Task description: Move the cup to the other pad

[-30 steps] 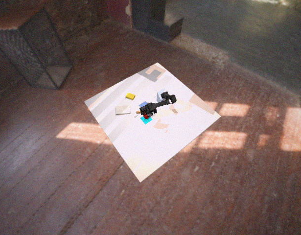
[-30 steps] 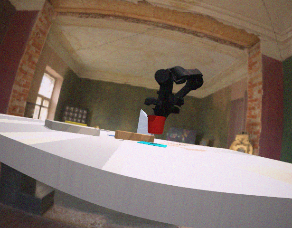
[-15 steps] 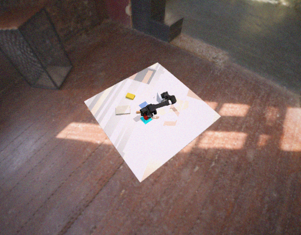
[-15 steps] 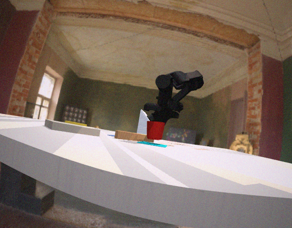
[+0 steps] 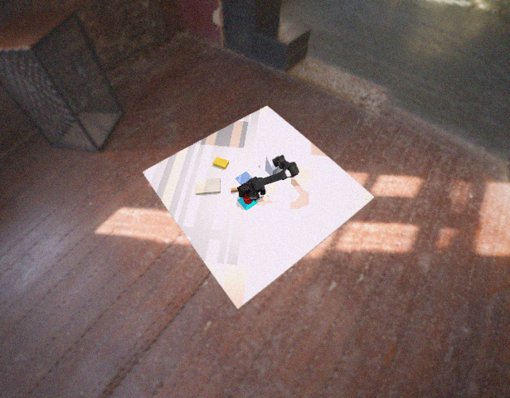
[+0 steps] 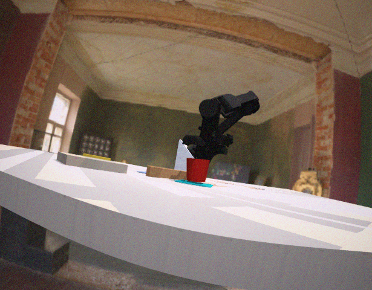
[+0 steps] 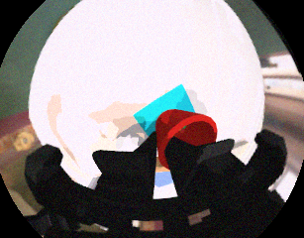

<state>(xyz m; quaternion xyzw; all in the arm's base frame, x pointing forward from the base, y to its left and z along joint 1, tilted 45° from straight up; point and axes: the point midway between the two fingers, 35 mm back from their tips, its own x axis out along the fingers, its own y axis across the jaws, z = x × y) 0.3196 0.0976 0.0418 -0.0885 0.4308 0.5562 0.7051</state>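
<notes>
Right now the red cup is 3 cm ahead of my gripper tip and 2 cm to the right of it. Also, from my gripper tip: blue pad 8 cm behind, 19 cm to the right, 5 cm below; then wooden bar 3 cm behind, 10 cm to the right, 4 cm below; then cyan pad 3 cm ahead, 2 cm to the right, 5 cm below.
</notes>
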